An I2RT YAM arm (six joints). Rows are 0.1 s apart.
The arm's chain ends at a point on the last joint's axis. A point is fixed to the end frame.
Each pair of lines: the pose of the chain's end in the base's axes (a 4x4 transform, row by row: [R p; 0 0 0 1], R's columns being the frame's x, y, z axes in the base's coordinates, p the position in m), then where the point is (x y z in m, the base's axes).
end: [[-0.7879 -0.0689 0.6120 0.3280], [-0.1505 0.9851 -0.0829 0.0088], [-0.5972 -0.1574 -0.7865 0.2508], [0 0 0 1]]
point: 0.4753 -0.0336 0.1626
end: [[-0.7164 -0.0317 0.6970 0.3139], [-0.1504 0.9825 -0.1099 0.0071], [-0.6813 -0.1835 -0.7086 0.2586], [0 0 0 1]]
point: 0.4696 -0.0396 0.1889
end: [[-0.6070 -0.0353 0.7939 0.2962], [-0.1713 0.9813 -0.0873 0.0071], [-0.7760 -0.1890 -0.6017 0.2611], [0 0 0 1]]
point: 0.4615 -0.0347 0.2144
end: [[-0.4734 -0.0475 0.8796 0.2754], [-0.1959 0.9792 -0.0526 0.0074], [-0.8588 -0.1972 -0.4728 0.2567], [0 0 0 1]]
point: 0.4476 -0.0272 0.2361
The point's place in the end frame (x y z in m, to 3 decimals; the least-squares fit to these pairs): -0.057 -0.038 0.163
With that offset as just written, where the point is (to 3 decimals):
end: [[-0.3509 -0.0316 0.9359 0.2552], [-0.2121 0.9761 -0.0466 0.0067], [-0.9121 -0.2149 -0.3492 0.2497], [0 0 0 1]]
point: 0.429 -0.026 0.253
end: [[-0.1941 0.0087 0.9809 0.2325], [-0.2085 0.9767 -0.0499 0.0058], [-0.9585 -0.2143 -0.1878 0.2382], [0 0 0 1]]
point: 0.403 -0.028 0.270
